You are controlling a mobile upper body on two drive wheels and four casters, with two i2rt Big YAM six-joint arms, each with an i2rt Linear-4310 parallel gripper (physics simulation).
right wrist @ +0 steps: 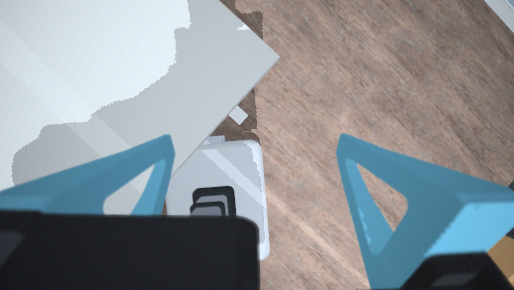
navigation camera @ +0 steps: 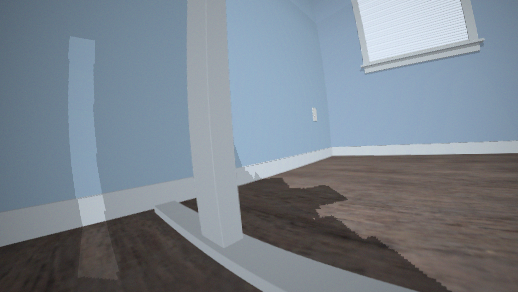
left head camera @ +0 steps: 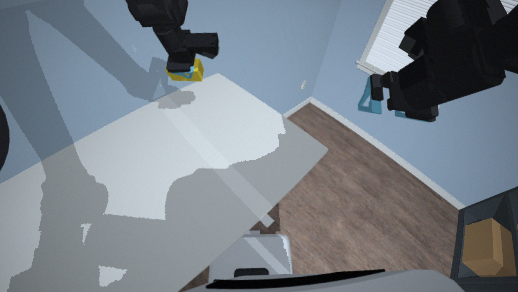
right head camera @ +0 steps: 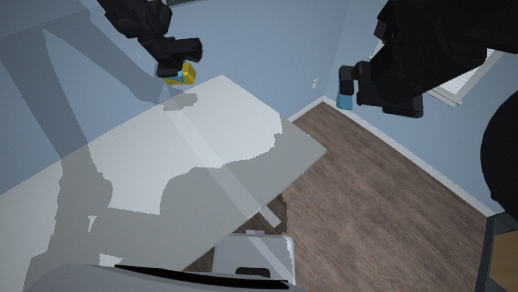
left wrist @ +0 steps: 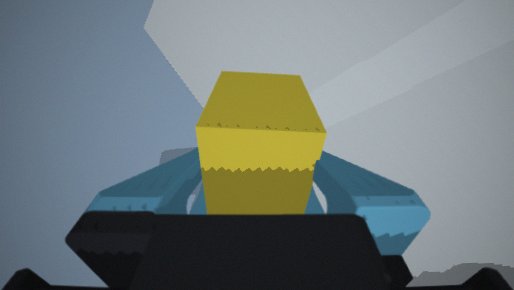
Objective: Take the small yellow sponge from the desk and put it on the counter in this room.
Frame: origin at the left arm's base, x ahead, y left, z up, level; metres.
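Seen in the pictures: left gripper, between the fingertips: [left head camera: 190, 71] [right head camera: 183, 75] [left wrist: 256, 144]; right gripper, between the fingertips: [right wrist: 255, 143] [left head camera: 377, 110] [right head camera: 360, 106].
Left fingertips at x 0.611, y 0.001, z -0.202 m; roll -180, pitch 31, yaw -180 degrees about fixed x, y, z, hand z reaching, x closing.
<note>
A point is followed by its place in that frame.
The small yellow sponge [left head camera: 198, 73] {x 0.578, y -0.035, z -0.190 m} [right head camera: 189, 74] {x 0.585, y -0.036, z -0.185 m} [left wrist: 260, 100] {x 0.600, y -0.036, z -0.187 m} is held between the blue fingers of my left gripper [left head camera: 183, 73] {x 0.610, y 0.001, z -0.202 m} [right head camera: 173, 77] {x 0.610, y 0.001, z -0.202 m} [left wrist: 256, 144] {x 0.610, y 0.001, z -0.202 m}, which is shut on it. In both head camera views it appears at the far edge of a white table top [left head camera: 215, 135] {x 0.569, y -0.060, z -0.460 m} [right head camera: 225, 130] {x 0.600, y -0.109, z -0.460 m} [left wrist: 440, 165] {x 0.442, y 0.136, z -0.460 m} [right wrist: 210, 65] {x 0.507, y -0.381, z -0.460 m}, apart from its own shadow. I cannot tell whether this table is the desk or the counter. My right gripper [left head camera: 389, 113] {x 0.361, y -0.459, z -0.123 m} [right head camera: 369, 107] {x 0.361, y -0.459, z -0.123 m} [right wrist: 255, 143] {x 0.361, y -0.459, z -0.123 m} is open and empty, to the right of the table's corner in the head camera views.
The table overlaps my light grey base [left head camera: 250, 255] {x 0.183, y -0.221, z -1.150 m} [right head camera: 255, 255] {x 0.181, y -0.236, z -1.150 m} [right wrist: 245, 165] {x 0.201, y -0.398, z -1.150 m} in the head views. A table leg [navigation camera: 212, 125] {x 0.656, y -0.173, z -1.161 m} stands close ahead on a long foot [navigation camera: 300, 272]. A dark bin [left head camera: 457, 240] {x 0.068, y -2.346, z -1.388 m} [right head camera: 485, 255] {x 0.036, y -2.314, z -1.374 m} with a brown box [left head camera: 482, 247] {x -0.030, y -2.269, z -1.151 m} [right head camera: 505, 265] {x -0.048, y -2.249, z -1.218 m} is at lower right. Blue walls meet behind.
</note>
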